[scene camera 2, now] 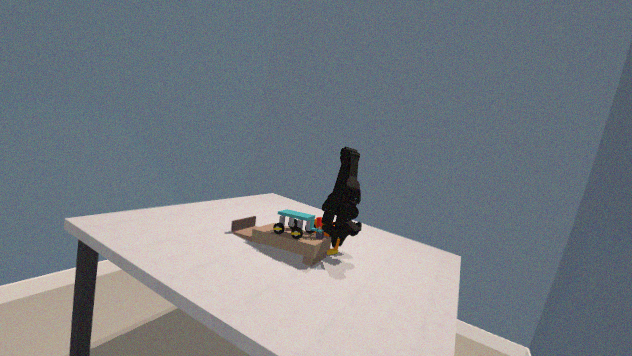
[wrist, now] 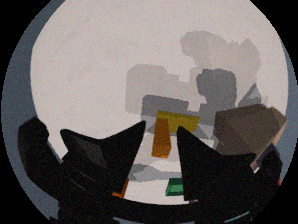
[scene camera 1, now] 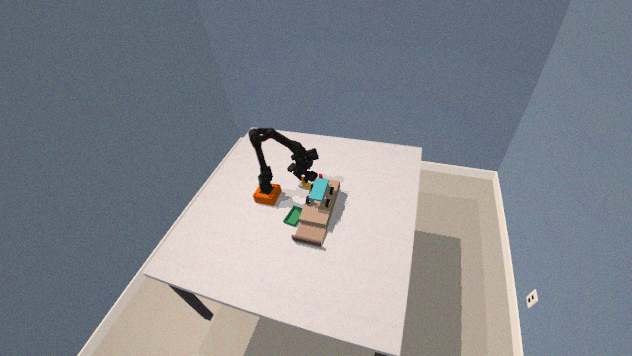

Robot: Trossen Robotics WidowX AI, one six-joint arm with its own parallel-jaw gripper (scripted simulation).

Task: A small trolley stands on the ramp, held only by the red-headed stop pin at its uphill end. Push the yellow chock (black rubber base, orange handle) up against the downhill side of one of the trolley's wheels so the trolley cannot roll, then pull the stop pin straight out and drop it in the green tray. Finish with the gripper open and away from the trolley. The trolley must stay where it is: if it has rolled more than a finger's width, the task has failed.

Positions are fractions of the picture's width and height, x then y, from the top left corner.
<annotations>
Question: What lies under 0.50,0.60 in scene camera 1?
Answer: A ramp.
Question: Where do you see a yellow chock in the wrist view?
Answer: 0.56,0.55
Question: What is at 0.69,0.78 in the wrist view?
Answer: My gripper.
</annotations>
